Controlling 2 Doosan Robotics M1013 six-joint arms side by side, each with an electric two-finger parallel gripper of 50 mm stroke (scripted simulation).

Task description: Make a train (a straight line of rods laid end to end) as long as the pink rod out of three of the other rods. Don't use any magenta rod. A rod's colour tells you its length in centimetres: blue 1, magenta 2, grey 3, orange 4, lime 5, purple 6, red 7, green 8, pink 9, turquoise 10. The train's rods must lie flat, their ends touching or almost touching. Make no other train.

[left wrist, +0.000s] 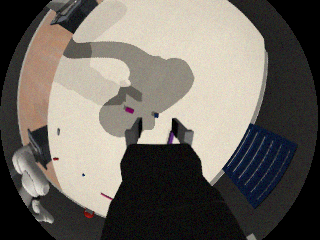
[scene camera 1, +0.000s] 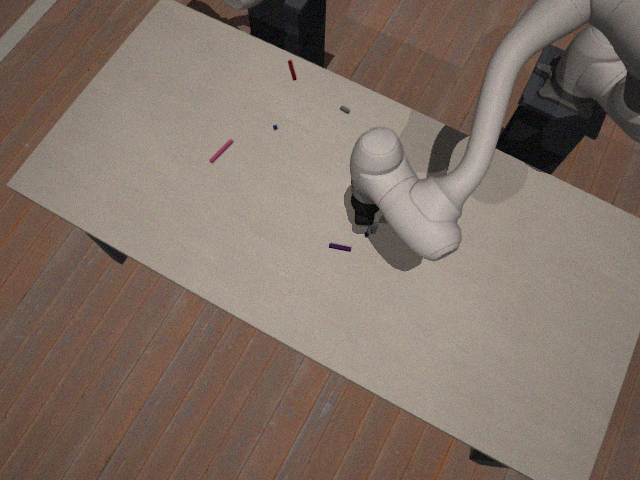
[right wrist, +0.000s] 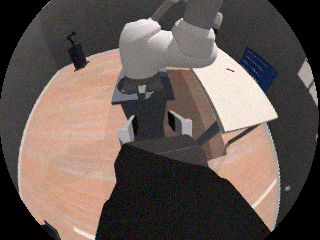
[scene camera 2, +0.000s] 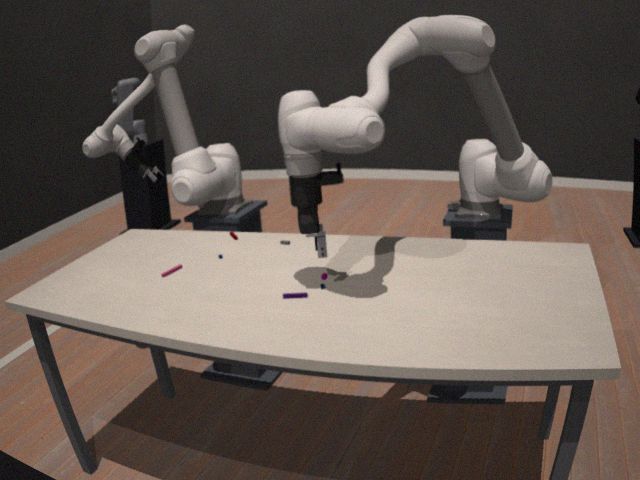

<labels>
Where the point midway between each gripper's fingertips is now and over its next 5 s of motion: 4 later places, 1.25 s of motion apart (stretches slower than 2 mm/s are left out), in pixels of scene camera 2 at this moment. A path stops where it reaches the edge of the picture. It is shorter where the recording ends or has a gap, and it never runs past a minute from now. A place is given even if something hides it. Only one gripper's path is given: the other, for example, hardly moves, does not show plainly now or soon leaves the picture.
The left gripper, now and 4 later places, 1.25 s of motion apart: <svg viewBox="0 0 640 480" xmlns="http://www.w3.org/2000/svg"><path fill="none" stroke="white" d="M321 253L296 255L257 254L231 247L222 240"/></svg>
</labels>
